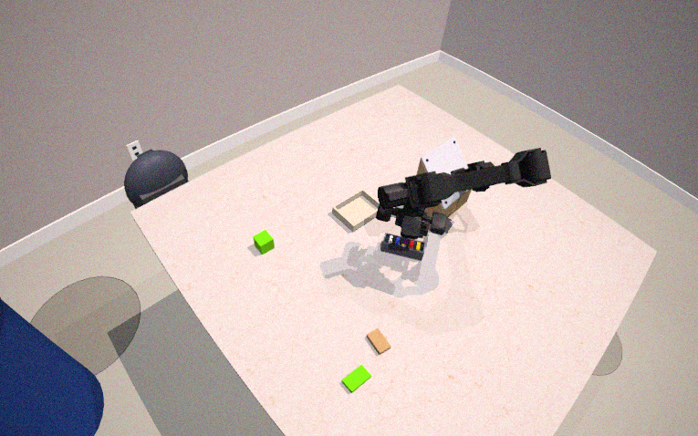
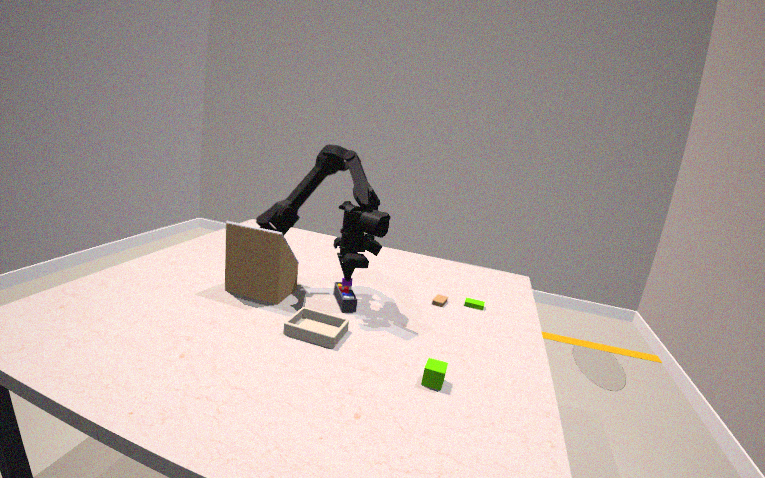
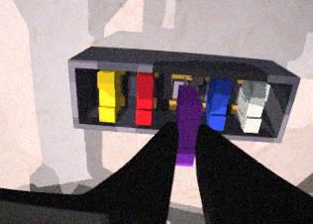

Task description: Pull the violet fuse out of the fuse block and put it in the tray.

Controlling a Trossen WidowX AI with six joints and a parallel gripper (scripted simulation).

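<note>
My gripper tip is now 200 mm to the left of the tray, 70 mm above it and 30 mm short of it. From my gripper tip the other things lie so: green cube (340 mm ahead, 230 mm to the right, 50 mm below); flat green block (340 mm ahead, 240 mm to the left, 60 mm below); violet fuse (10 mm below).
</note>
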